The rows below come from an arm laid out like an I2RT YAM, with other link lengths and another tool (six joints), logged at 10 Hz.
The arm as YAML. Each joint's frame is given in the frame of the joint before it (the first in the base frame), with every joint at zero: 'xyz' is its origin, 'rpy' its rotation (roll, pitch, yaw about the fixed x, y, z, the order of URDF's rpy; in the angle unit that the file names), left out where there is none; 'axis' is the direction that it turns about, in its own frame. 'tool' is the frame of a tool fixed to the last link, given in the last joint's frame.
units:
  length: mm
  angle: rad
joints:
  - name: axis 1
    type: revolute
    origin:
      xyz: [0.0, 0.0, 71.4]
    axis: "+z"
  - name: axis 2
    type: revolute
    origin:
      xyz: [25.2, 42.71, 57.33]
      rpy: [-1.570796, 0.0, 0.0]
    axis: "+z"
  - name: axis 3
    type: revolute
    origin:
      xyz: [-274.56, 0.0, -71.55]
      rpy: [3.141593, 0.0, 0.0]
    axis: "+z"
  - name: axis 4
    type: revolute
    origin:
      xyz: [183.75, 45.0, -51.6]
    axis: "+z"
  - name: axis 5
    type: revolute
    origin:
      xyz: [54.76, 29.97, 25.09]
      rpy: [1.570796, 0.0, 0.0]
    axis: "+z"
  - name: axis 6
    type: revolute
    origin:
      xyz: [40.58, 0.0, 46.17]
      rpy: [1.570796, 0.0, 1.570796]
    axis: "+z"
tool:
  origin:
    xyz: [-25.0, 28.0, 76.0]
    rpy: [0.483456, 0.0, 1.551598]
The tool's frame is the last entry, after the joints.
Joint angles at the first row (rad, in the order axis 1, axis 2, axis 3, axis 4, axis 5, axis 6):
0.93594, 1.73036, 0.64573, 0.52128, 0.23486, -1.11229
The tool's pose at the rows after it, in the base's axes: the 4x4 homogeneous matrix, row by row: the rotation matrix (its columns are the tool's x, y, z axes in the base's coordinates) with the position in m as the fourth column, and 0 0 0 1 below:
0.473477, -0.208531, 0.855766, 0.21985; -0.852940, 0.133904, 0.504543, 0.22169; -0.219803, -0.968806, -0.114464, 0.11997; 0, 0, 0, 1
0.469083, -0.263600, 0.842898, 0.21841; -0.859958, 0.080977, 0.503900, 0.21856; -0.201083, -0.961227, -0.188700, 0.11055; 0, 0, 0, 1
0.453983, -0.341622, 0.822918, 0.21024; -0.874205, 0.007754, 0.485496, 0.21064; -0.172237, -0.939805, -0.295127, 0.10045; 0, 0, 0, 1
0.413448, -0.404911, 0.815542, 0.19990; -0.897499, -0.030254, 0.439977, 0.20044; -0.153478, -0.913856, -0.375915, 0.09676; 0, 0, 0, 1
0.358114, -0.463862, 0.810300, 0.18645; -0.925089, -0.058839, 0.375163, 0.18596; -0.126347, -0.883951, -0.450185, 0.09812; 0, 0, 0, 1
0.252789, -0.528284, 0.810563, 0.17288; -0.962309, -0.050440, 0.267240, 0.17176; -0.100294, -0.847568, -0.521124, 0.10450; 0, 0, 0, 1
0.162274, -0.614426, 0.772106, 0.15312; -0.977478, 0.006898, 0.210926, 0.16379; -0.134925, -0.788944, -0.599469, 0.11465; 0, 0, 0, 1
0.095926, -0.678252, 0.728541, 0.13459; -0.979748, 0.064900, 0.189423, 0.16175; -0.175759, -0.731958, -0.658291, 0.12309; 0, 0, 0, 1
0.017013, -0.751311, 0.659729, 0.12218; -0.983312, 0.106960, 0.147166, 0.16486; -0.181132, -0.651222, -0.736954, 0.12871; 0, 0, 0, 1
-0.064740, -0.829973, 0.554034, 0.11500; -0.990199, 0.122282, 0.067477, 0.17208; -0.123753, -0.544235, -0.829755, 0.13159; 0, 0, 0, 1
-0.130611, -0.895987, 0.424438, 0.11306; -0.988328, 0.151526, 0.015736, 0.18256; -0.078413, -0.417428, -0.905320, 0.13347; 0, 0, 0, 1
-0.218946, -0.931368, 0.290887, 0.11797; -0.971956, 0.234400, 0.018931, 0.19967; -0.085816, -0.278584, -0.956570, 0.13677; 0, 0, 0, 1
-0.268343, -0.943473, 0.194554, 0.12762; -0.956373, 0.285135, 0.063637, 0.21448; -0.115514, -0.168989, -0.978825, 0.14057; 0, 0, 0, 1
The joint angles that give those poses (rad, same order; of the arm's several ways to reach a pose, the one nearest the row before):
0.92675, 1.76409, 0.66726, 0.49529, 0.22468, -1.13316
0.91616, 1.78872, 0.69380, 0.41776, 0.20161, -1.13440
0.91539, 1.80279, 0.71928, 0.29291, 0.18868, -1.12134
0.92136, 1.79309, 0.73210, 0.17751, 0.19942, -1.07741
0.93066, 1.76018, 0.73818, 0.04307, 0.22222, -1.01792
0.94078, 1.72585, 0.77061, -0.13092, 0.25876, -0.90438
0.94907, 1.66974, 0.79908, -0.29375, 0.21453, -0.78127
0.96752, 1.62435, 0.81676, -0.40075, 0.15997, -0.67929
0.97142, 1.63930, 0.87600, -0.52126, 0.09252, -0.58877
0.96580, 1.72231, 0.98067, -0.67303, 0.01983, -0.51603
0.93946, 1.81754, 1.08658, -0.79558, -0.08274, -0.48093
0.89425, 1.90450, 1.19434, -0.87271, -0.21717, -0.44573
0.85159, 1.97232, 1.28878, -0.92251, -0.33079, -0.45060

